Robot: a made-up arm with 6 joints. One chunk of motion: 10 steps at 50 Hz.
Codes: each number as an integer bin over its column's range. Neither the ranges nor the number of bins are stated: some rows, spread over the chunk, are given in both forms.
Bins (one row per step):
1: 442 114 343 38 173 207
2: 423 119 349 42 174 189
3: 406 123 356 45 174 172
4: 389 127 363 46 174 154
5: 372 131 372 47 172 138
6: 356 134 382 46 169 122
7: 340 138 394 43 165 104
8: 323 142 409 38 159 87
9: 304 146 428 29 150 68
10: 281 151 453 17 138 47
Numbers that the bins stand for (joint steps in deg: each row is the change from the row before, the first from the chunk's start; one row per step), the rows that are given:
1: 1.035 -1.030 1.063 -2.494 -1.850 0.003
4: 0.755 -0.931 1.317 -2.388 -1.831 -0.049
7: 0.496 -0.847 1.712 -2.428 -2.000 -0.098
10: 0.185 -0.748 2.462 -2.774 -2.507 -0.154
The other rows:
2: 0.935 -0.992 1.139 -2.441 -1.831 -0.015
3: 0.845 -0.961 1.228 -2.401 -1.831 -0.032
5: 0.666 -0.900 1.432 -2.375 -1.869 -0.065
6: 0.581 -0.877 1.559 -2.388 -1.925 -0.081
8: 0.407 -0.816 1.903 -2.494 -2.113 -0.115
9: 0.306 -0.786 2.144 -2.614 -2.282 -0.133

